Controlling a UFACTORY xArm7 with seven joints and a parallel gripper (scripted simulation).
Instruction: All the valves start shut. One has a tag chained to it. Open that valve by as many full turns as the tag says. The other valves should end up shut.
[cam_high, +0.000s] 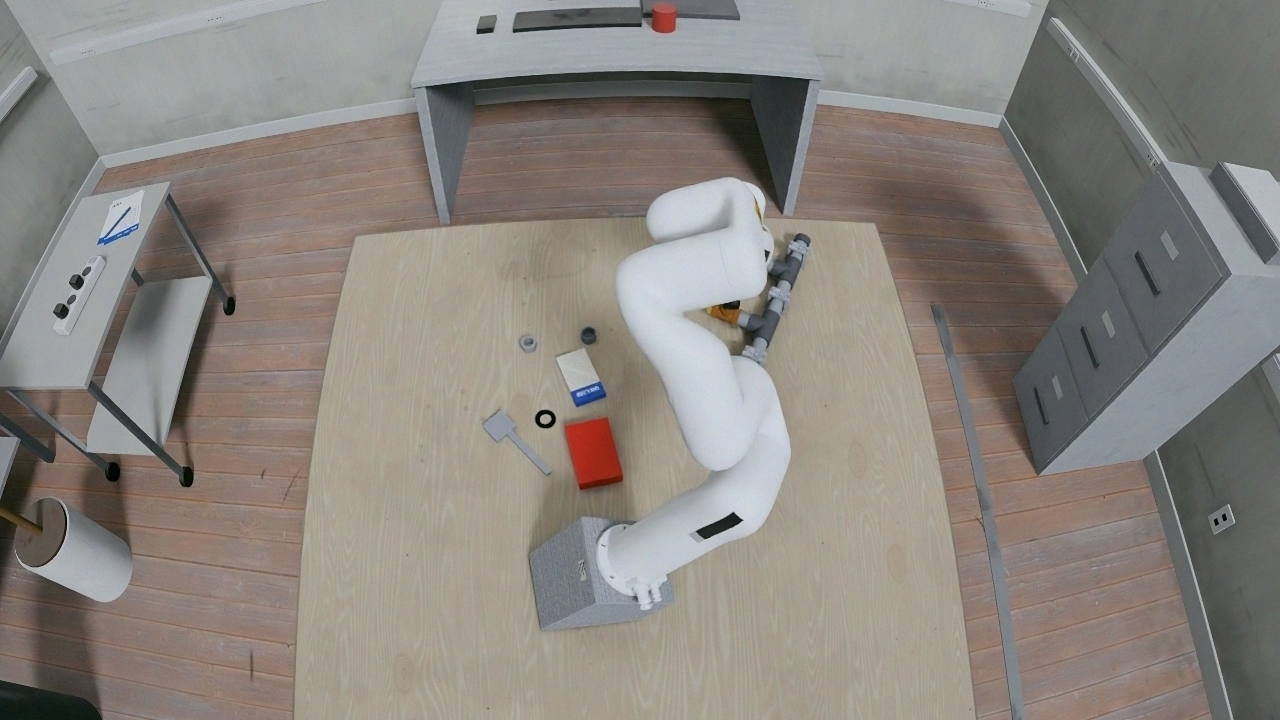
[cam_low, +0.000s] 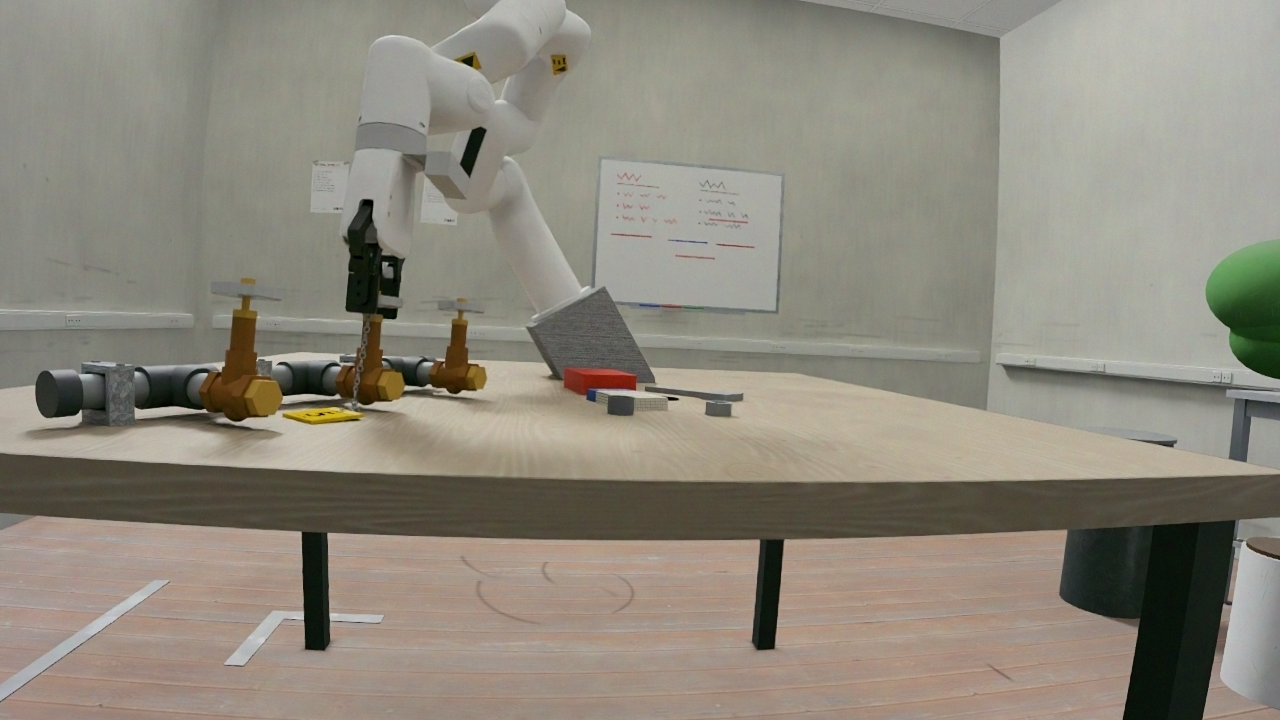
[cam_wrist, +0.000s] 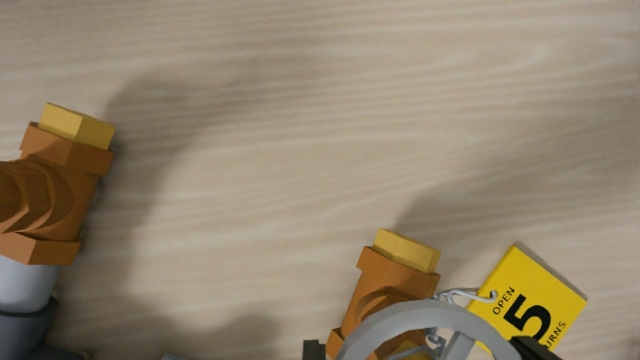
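My gripper is now 8 cm short of the yellow tag, 3 cm to the left of it and 11 cm above it. From my hand the other things lie so: blue-and-white box 7 cm behind, 31 cm to the left, 11 cm below; red block 24 cm behind, 32 cm to the left, 10 cm below; grey nut 3 cm ahead, 40 cm to the left, 11 cm below.
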